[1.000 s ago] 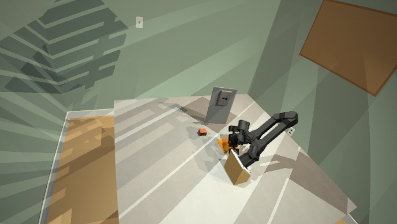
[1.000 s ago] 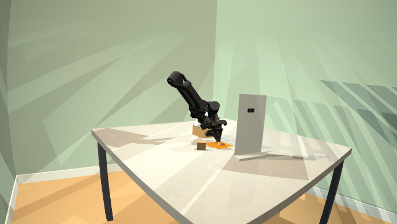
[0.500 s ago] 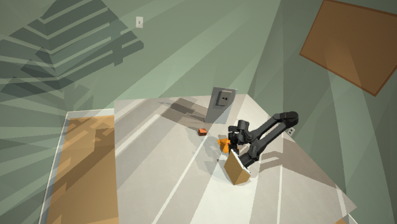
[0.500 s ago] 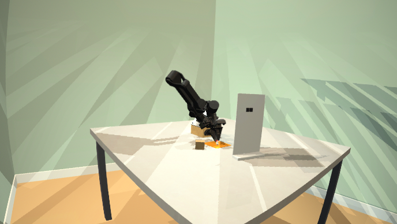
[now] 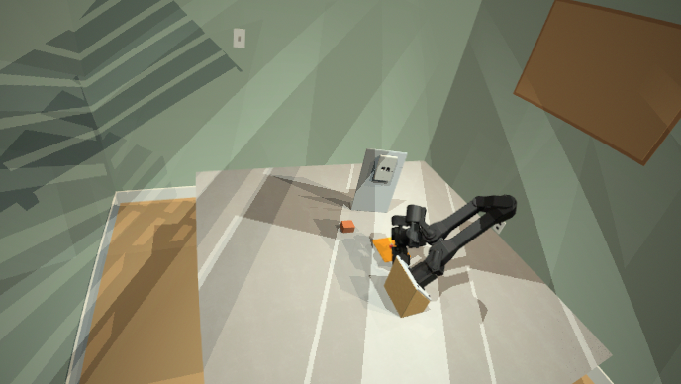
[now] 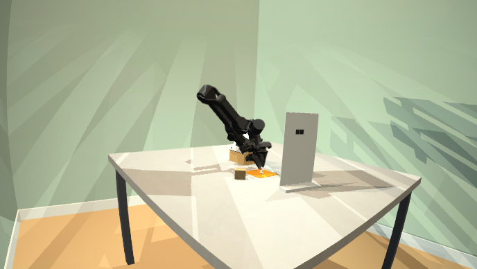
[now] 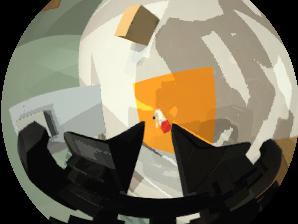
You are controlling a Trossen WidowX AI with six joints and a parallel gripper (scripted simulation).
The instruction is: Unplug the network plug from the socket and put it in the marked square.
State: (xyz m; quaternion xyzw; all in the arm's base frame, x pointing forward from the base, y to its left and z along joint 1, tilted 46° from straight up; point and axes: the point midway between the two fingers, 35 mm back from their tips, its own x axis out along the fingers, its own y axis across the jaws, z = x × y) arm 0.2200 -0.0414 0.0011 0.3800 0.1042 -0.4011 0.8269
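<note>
Right now my gripper tip is 1 cm short of the red network plug and 1 cm above it. Also, from my gripper tip: orange marked square 2 cm below; then grey upright panel 24 cm ahead, 1 cm to the left, 12 cm above.
</note>
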